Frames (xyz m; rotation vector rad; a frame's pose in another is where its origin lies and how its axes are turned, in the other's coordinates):
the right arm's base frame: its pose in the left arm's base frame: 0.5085 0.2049 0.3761 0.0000 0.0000 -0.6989
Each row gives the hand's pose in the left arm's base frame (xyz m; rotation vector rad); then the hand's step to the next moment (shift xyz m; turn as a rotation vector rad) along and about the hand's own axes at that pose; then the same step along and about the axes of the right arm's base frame.
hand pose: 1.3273 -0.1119 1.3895 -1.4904 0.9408 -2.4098
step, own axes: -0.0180 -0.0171 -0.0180 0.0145 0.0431 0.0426
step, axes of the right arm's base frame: -0.0212 0.0202 -0.0091 0.0538 -0.0314 -0.0011
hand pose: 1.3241 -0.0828 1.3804 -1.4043 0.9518 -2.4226
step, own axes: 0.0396 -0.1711 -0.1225 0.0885 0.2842 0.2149
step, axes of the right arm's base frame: -0.1825 0.0668 0.0900 0.2952 -0.2153 -0.0355
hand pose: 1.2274 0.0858 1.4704 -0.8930 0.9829 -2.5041
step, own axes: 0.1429 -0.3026 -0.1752 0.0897 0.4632 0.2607
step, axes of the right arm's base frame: -0.3349 0.0280 0.1725 0.4225 -0.3072 -0.1330
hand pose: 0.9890 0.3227 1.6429 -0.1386 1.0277 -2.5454
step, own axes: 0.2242 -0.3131 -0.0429 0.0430 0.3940 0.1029
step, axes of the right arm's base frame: -0.3350 -0.0920 0.1715 0.3038 -0.1906 -0.1976
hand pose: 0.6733 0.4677 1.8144 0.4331 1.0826 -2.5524
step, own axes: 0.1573 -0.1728 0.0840 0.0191 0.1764 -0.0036
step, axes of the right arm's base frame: -0.1870 -0.1276 0.1020 0.1182 -0.0527 -0.1214
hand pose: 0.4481 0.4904 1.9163 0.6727 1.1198 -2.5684
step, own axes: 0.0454 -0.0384 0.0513 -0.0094 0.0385 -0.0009
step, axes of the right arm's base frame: -0.0446 -0.0566 0.0313 0.0343 -0.0034 -0.0197
